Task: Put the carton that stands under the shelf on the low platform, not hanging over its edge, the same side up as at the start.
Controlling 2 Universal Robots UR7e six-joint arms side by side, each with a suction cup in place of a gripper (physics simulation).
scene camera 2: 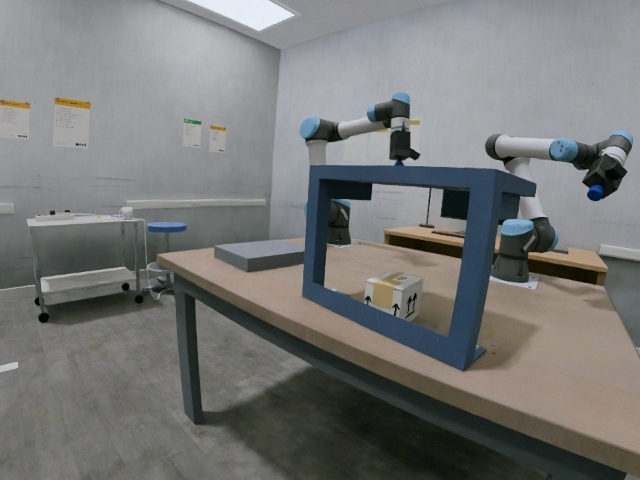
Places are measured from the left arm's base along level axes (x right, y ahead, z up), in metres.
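Pixels of known places: left end effector, tool point: (pixel 594 195); left arm's base, origin of the base link: (pixel 509 277); right arm's base, origin of the base link: (pixel 336 242).
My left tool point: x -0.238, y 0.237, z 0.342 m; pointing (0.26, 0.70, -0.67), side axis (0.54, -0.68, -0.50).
Note:
Ahead of a thing's pixels: the offset from my left tool point to its middle. "spot": to the spot under its first point. Level surfaces: height alone.
The carton {dy +0.465, dx +0.398, dz -0.294 m} (pixel 383 293), white with a tan tape band, stands on the table under the blue shelf {spot: dy +0.590, dx +0.192, dz -0.158 m} (pixel 478 268). The black arrows on its sides point up. The shelf's bottom bar hides part of its lower edge. The low grey platform {dy +0.341, dx +1.012, dz -0.318 m} (pixel 258 251) lies to the left of the shelf. My right gripper (pixel 399 163) is a blue suction cup, pointing down above the shelf's top edge in the picture, high over the carton; its lower tip is partly hidden. It is open, with no load seen. My left gripper (pixel 595 193) is open and empty, tilted, in the air right of the shelf.
The shelf's uprights, bottom bar and top surround the carton's space. The wooden table {dz -0.342 m} (pixel 563 356) bears the shelf and platform. Behind stands a desk (pixel 413 235) with a monitor (pixel 454 204). A white cart (pixel 82 221) and a blue stool (pixel 166 226) stand at the left.

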